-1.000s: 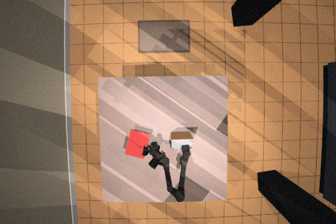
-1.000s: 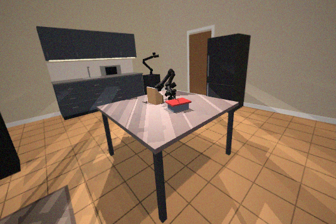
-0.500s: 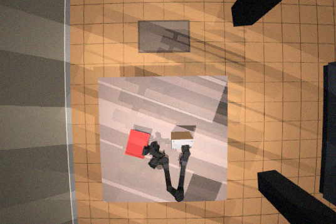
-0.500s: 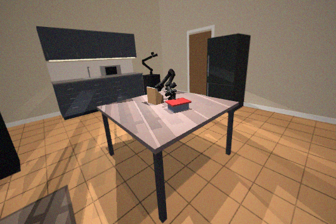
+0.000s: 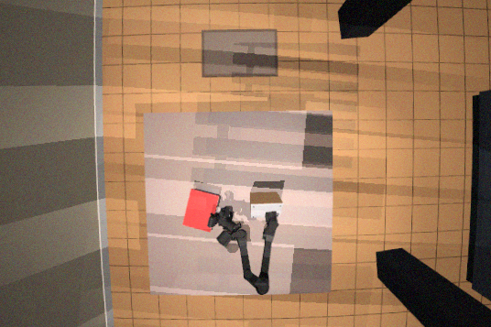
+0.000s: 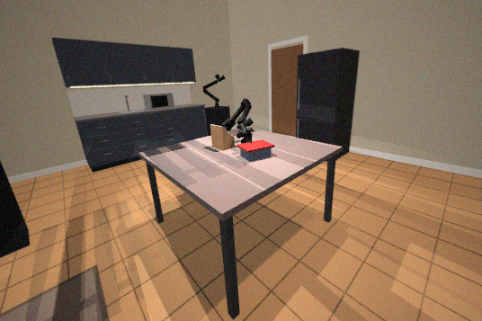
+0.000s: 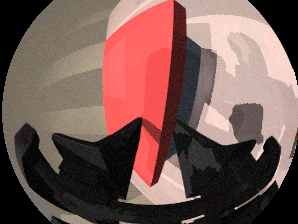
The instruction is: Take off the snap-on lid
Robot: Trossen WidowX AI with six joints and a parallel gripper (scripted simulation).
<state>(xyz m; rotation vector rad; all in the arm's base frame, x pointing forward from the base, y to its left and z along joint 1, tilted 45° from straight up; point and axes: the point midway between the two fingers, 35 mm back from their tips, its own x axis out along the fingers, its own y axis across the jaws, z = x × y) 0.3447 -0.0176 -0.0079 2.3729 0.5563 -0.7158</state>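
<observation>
My gripper tip is 7 cm short of the red lid, 3 cm to the left of it and 1 cm below it. From my gripper tip the other things lie so: storage box (7 cm ahead, 3 cm to the right, 4 cm below).
</observation>
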